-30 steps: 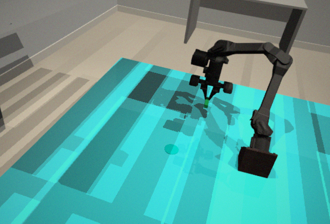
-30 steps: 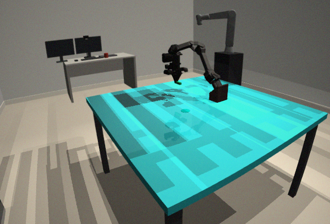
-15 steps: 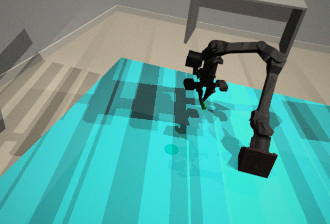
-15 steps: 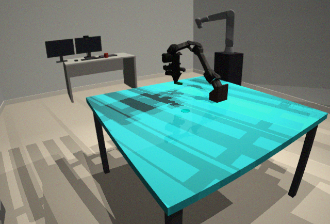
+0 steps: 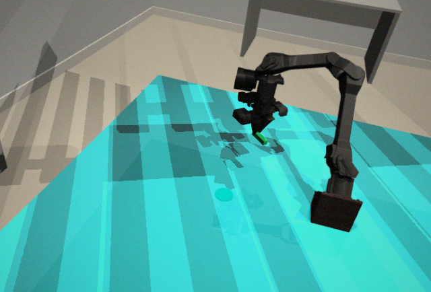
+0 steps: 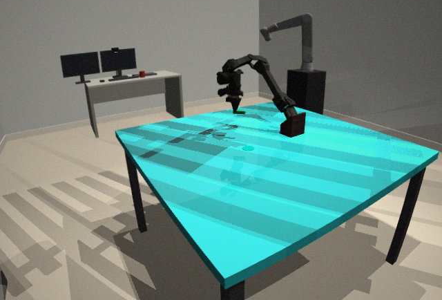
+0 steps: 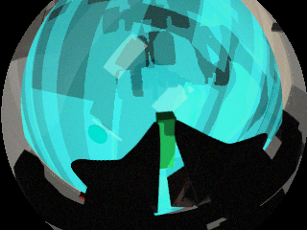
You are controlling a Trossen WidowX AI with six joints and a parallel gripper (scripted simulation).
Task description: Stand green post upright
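Now: gripper tip 2 cm past the green post and 2 cm to the right of it. The rest, counted from my gripper tip: cyan circle: 4 cm ahead, 19 cm to the left, 13 cm below.
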